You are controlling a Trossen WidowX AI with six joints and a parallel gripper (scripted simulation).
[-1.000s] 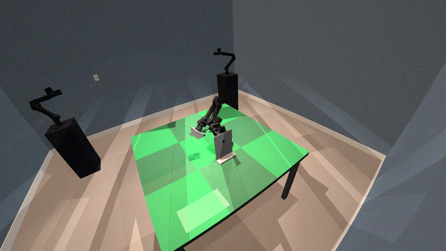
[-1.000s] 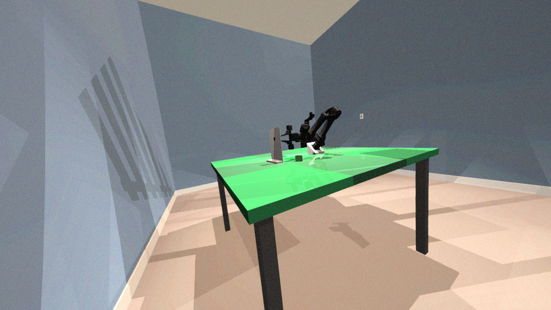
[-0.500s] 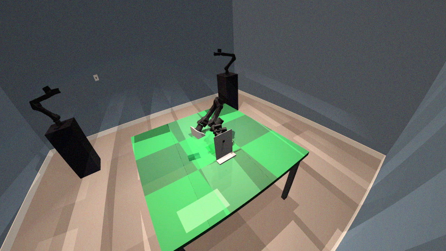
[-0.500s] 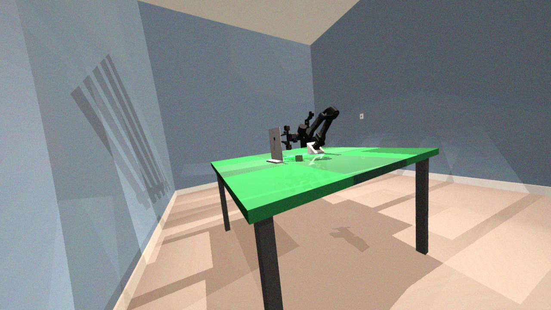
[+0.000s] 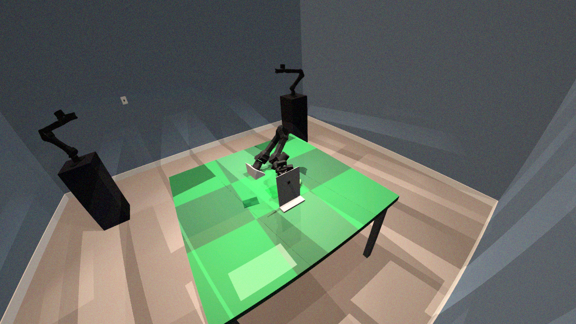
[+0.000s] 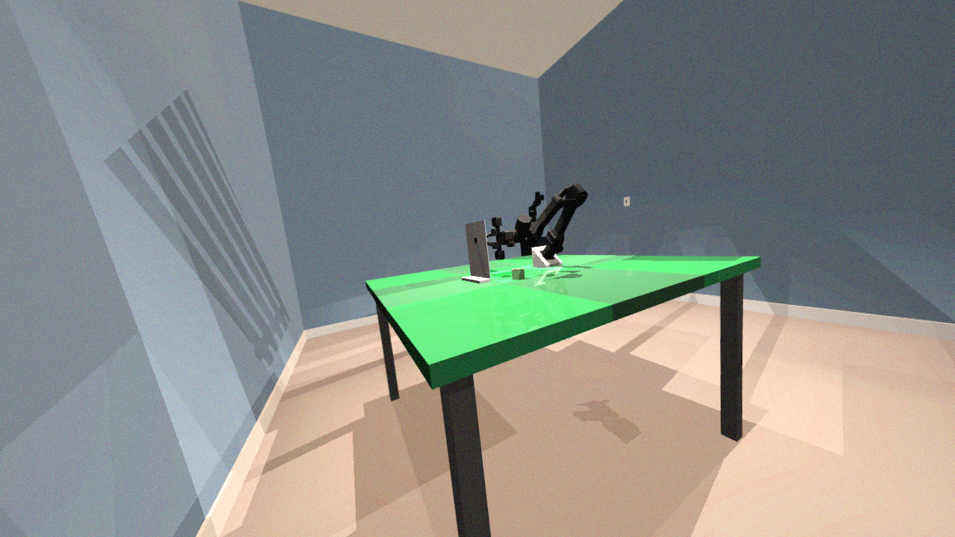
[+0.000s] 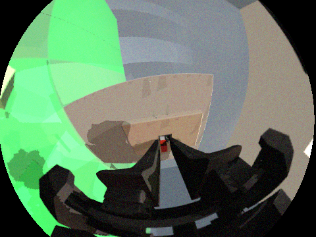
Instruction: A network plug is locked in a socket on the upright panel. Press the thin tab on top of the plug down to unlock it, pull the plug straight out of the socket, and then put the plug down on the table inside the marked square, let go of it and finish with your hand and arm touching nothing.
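The upright panel lies 2 cm ahead of my gripper tip and 6 cm below it. From my gripper tip the other things lie so: greenish block 8 cm behind, 15 cm to the left, 15 cm below.
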